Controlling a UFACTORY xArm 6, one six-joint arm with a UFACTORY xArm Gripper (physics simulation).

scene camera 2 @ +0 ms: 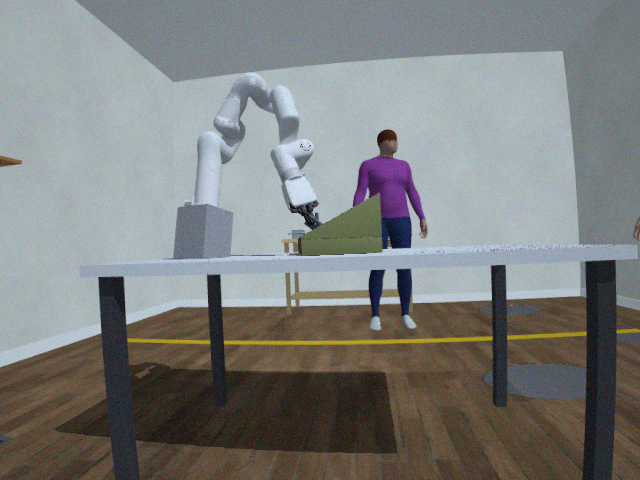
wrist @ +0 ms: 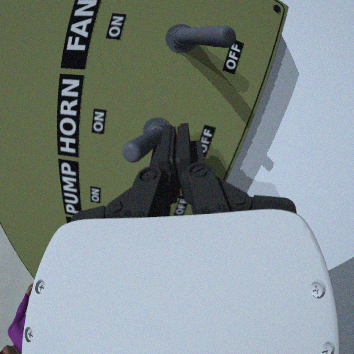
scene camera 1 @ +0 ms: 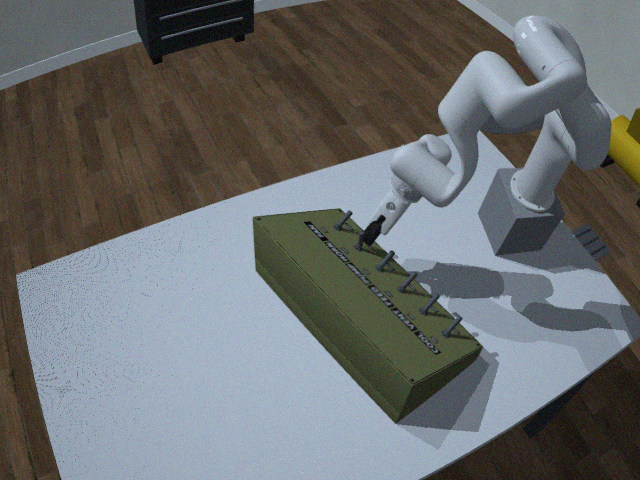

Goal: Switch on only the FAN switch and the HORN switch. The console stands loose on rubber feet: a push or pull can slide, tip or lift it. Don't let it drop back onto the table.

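Frame: origin at the arm's base, x ahead, y left, z up, level; millimetres.
Where they show: gripper, between the fingertips: (scene camera 2: pixel 312 224) (wrist: pixel 178 142) (scene camera 1: pixel 365 240); arm's base, origin of its link: (scene camera 2: pixel 205 209) (scene camera 1: pixel 532 191).
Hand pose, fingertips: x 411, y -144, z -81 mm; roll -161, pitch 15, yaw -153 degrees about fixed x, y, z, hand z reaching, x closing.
Each offset is from my fingertips to the top centre of the thing. "pt": to the spot under its first point.
The olive console (scene camera 1: pixel 330 289) (scene camera 2: pixel 351 229) (wrist: pixel 30 115) sits on the table and looks level in scene camera 2. The FAN lever {8 mm ahead, 71 mm right, 28 mm up} (scene camera 1: pixel 343 221) (wrist: pixel 202 37) leans toward its OFF label {pt 10 mm back, 71 mm right, 27 mm down} (wrist: pixel 233 57). The HORN lever {16 mm ahead, 2 mm left, 40 mm up} (scene camera 1: pixel 360 241) (wrist: pixel 142 142) leans toward the ON side in the wrist view, its tip pointing to the lower left. My gripper (scene camera 1: pixel 368 242) (scene camera 2: pixel 317 226) (wrist: pixel 178 142) is shut and empty. Its fingertips are on the OFF side of the HORN lever, against or very close to it, and partly hide that lever's base and OFF label.
The PUMP lever {2 mm back, 73 mm left, 28 mm up} (scene camera 1: pixel 385 261) stands beside the HORN lever, with the FEED lever {7 mm back, 145 mm left, 28 mm up} (scene camera 1: pixel 407 282), VENT lever {12 mm back, 217 mm left, 28 mm up} (scene camera 1: pixel 429 303) and COOL lever {17 mm back, 288 mm left, 28 mm up} (scene camera 1: pixel 451 325) farther along the row. The table (scene camera 1: pixel 155 335) (scene camera 2: pixel 465 254) carries the robot's grey base block (scene camera 1: pixel 527 232) (scene camera 2: pixel 202 232). A person (scene camera 2: pixel 387 186) stands behind the table.
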